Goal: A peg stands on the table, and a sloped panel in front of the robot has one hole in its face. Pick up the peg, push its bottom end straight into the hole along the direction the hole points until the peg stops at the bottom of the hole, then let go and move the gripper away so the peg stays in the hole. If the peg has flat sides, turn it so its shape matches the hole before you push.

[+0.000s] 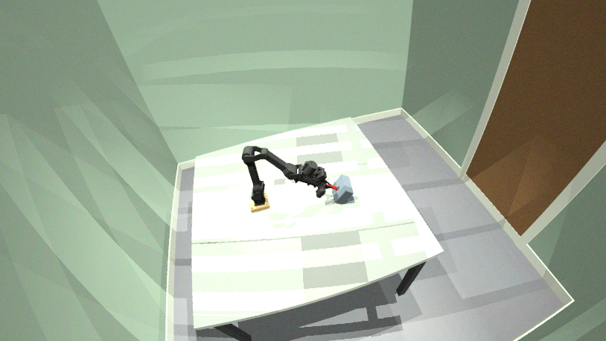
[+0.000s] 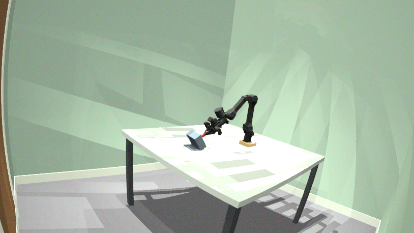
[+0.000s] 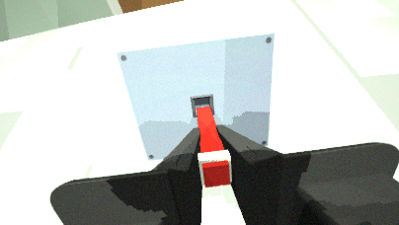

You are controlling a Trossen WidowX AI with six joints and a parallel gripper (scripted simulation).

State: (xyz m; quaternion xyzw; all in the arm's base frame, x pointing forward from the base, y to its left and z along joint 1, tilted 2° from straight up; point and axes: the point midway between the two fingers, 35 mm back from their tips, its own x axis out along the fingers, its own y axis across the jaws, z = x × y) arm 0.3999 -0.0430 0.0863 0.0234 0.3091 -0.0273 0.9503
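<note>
My gripper tip is 6 cm short of the sloped panel and 4 cm above it. Round my gripper tip: red square peg: 1 cm behind, 1 cm above.
</note>
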